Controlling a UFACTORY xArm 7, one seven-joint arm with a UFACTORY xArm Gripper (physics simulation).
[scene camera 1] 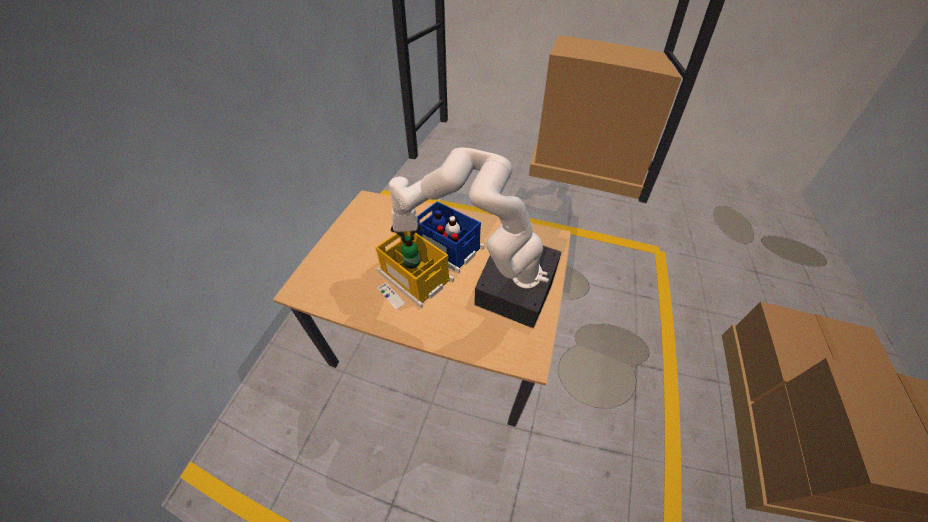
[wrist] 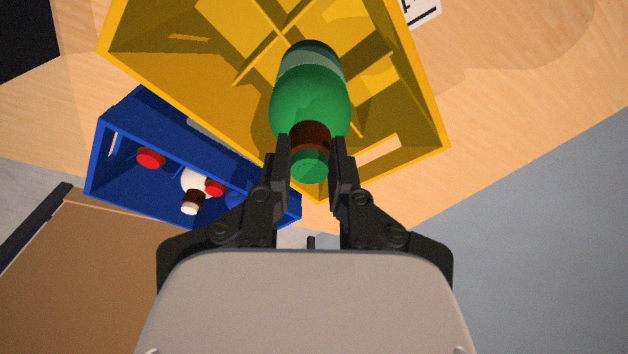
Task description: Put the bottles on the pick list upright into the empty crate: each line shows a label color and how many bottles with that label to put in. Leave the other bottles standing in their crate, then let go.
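Places are measured from the arm's base along level axes (x right, y ahead, z up), in metres.
Pixels of known places: gripper, fingertip midpoint: point(scene camera 1: 408, 241) point(wrist: 310, 151); arm's base, link origin: point(scene camera 1: 527, 273).
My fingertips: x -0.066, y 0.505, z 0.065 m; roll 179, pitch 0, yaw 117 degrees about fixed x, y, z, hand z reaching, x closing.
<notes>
Ahead of a thing's pixels: the offset from my fingertips to its middle. Level surfaces: height alone.
My gripper point(scene camera 1: 407, 235) point(wrist: 310, 151) is shut on the neck of a green bottle @[dy +0.004, dx +0.009, dz -0.067 m] point(scene camera 1: 410, 253) point(wrist: 311, 100). The bottle is about upright, with its lower part inside the yellow crate point(scene camera 1: 431, 284) point(wrist: 175, 95), over its dividers; whether its base touches the floor is hidden. No other bottle shows in the yellow crate. The blue crate @[dy -0.065, dx +0.243, dz -0.151 m] point(scene camera 1: 468, 241) point(wrist: 145, 132) holds a white bottle @[dy -0.078, dx +0.287, dz -0.153 m] point(scene camera 1: 452, 225) point(wrist: 192, 181), a blue bottle @[dy +0.007, dx +0.306, dz -0.153 m] point(scene camera 1: 438, 219) point(wrist: 234, 199) and two red-capped bottles, one with its cap @[dy -0.136, dx +0.180, dz -0.153 m] point(wrist: 150, 157) at the left in the wrist view. The pick list @[dy +0.051, dx -0.135, dz -0.238 m] point(scene camera 1: 391, 295) point(wrist: 422, 12) lies beside the yellow crate.
The crates stand side by side on the wooden table @[dz -0.239 m] point(scene camera 1: 337, 259) point(wrist: 500, 90). The arm's black base block point(scene camera 1: 506, 301) stands at the right of the table in the scene view. Cardboard boxes point(scene camera 1: 606, 116) point(scene camera 1: 843, 402) stand on the floor away from the table.
</notes>
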